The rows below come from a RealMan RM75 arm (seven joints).
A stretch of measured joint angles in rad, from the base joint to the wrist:
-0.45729, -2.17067, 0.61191, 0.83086, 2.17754, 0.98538, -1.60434
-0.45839, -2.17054, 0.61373, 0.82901, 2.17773, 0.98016, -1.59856
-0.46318, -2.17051, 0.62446, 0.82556, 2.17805, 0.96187, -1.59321
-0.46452, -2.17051, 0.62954, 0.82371, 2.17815, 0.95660, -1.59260
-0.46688, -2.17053, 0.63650, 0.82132, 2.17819, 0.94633, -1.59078
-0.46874, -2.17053, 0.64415, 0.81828, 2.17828, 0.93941, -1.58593
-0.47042, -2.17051, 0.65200, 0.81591, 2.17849, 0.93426, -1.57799
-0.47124, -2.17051, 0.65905, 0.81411, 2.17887, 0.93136, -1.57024
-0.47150, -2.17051, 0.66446, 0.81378, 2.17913, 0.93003, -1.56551
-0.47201, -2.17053, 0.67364, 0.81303, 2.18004, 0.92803, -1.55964
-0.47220, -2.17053, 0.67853, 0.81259, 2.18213, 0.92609, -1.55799
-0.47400, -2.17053, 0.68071, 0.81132, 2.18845, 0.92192, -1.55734
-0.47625, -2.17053, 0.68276, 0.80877, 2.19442, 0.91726, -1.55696
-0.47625, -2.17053, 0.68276, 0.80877, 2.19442, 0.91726, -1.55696
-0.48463, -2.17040, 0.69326, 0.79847, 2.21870, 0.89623, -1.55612
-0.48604, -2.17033, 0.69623, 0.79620, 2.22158, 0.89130, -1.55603
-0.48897, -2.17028, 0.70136, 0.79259, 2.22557, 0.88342, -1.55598
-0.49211, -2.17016, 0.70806, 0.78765, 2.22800, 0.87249, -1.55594
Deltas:
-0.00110, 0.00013, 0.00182, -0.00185, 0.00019, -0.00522, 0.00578
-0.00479, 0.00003, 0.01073, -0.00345, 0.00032, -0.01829, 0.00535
-0.00134, 0.00000, 0.00508, -0.00185, 0.00010, -0.00527, 0.00061
-0.00236, -0.00002, 0.00696, -0.00239, 0.00004, -0.01027, 0.00182
-0.00186, 0.00000, 0.00765, -0.00304, 0.00009, -0.00692, 0.00485
-0.00168, 0.00002, 0.00785, -0.00237, 0.00021, -0.00515, 0.00794
-0.00082, 0.00000, 0.00705, -0.00180, 0.00038, -0.00290, 0.00775
-0.00026, 0.00000, 0.00541, -0.00033, 0.00026, -0.00133, 0.00473
-0.00051, -0.00002, 0.00918, -0.00075, 0.00091, -0.00200, 0.00587
-0.00019, 0.00000, 0.00489, -0.00044, 0.00209, -0.00194, 0.00165
-0.00180, 0.00000, 0.00218, -0.00127, 0.00632, -0.00417, 0.00065
-0.00225, 0.00000, 0.00205, -0.00255, 0.00597, -0.00466, 0.00038
0.00000, 0.00000, 0.00000, 0.00000, 0.00000, 0.00000, 0.00000
-0.00838, 0.00013, 0.01050, -0.01030, 0.02428, -0.02103, 0.00084
-0.00141, 0.00007, 0.00297, -0.00227, 0.00288, -0.00493, 0.00009
-0.00293, 0.00005, 0.00513, -0.00361, 0.00399, -0.00788, 0.00005
-0.00314, 0.00012, 0.00670, -0.00494, 0.00243, -0.01093, 0.00004

